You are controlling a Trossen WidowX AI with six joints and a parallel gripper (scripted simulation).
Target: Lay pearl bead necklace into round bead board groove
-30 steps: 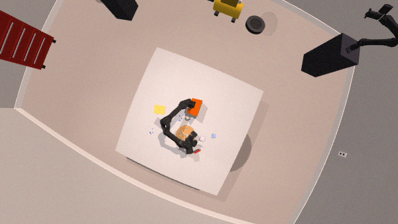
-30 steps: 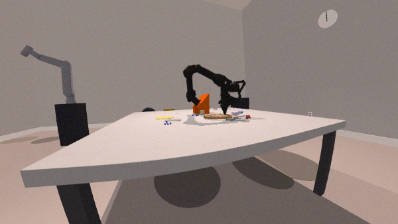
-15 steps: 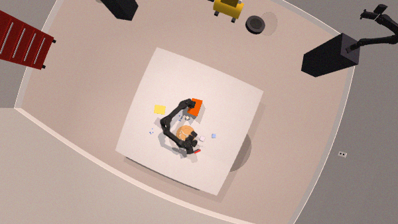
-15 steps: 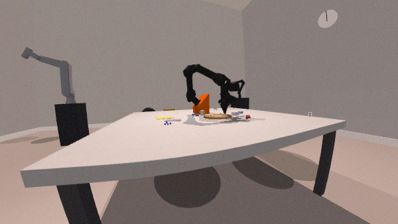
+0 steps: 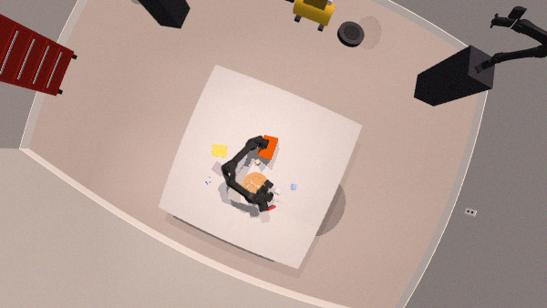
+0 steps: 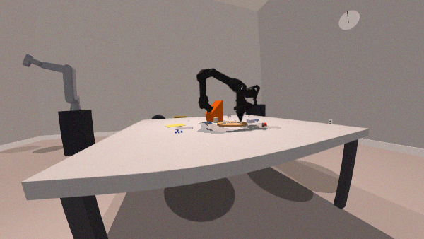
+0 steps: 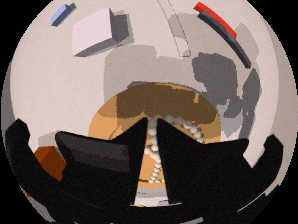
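Right now my gripper tip is 10 mm past the round tan bead board, 60 mm to the left of it and 10 mm above it. Also, from my gripper tip: tool: 130 mm ahead, 90 mm to the left, 10 mm below; white square: 30 mm behind, 110 mm to the left, 10 mm below; pale blue cube: 90 mm behind, 220 mm to the left, 10 mm below.
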